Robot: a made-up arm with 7 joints.
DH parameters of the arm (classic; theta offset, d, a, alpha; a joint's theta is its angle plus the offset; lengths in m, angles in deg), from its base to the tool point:
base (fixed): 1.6 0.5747 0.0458 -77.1
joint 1: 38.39 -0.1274 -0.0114 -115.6
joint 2: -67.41 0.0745 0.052 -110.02
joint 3: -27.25 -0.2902 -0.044 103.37
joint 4: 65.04 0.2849 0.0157 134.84
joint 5: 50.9 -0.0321 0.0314 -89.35
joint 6: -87.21 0.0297 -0.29 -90
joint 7: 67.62 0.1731 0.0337 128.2
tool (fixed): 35.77 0.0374 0 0
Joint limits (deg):
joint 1: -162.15..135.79
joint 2: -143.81..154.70
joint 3: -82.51..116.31
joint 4: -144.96..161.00
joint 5: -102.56..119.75
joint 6: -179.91..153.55
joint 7: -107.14..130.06
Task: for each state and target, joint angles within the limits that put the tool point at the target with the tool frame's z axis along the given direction. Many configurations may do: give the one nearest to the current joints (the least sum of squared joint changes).
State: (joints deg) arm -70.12 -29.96 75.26 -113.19 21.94 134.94 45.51
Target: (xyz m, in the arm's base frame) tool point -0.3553 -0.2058 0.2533 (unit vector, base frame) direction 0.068 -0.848 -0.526
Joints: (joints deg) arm -53.00 -63.36 49.79 -132.08 67.32 120.11 85.27
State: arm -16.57 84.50 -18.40 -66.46 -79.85 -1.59 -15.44
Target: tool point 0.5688 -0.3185 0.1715 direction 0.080 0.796 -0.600
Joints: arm -71.28 95.52 21.37 -86.83 -71.36 -10.33 -34.01
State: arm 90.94 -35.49 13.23 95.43 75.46 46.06 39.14
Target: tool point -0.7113 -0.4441 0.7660 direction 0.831 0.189 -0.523
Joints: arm 38.10 -10.32 35.55 103.25 75.81 37.80 42.03
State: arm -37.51 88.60 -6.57 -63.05 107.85 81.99 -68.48
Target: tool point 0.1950 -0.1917 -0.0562 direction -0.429 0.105 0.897
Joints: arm -67.39 97.91 16.90 -55.84 99.35 30.93 -50.93
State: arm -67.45 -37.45 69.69 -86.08 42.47 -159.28 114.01
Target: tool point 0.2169 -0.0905 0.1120 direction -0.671 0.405 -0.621
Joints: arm -95.41 -8.90 113.33 -116.06 7.02 -179.91 113.44
